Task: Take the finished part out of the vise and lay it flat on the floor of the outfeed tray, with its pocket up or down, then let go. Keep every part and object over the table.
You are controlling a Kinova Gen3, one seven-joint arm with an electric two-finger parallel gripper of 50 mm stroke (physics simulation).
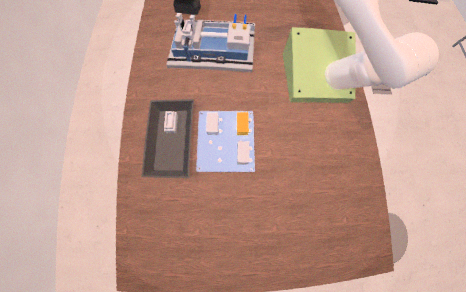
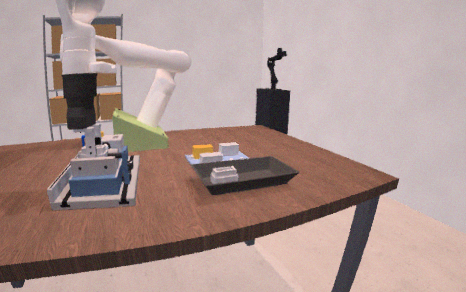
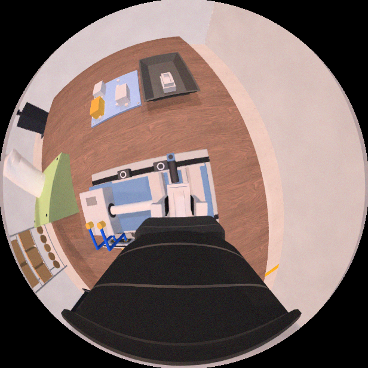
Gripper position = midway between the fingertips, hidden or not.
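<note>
The gripper (image 2: 95, 154) is visible, and the gripper can also be seen at (image 3: 179, 202). The scene includes a light blue plate (image 1: 208, 154) as well, and the plate (image 3: 131, 78) is visible there too.
</note>
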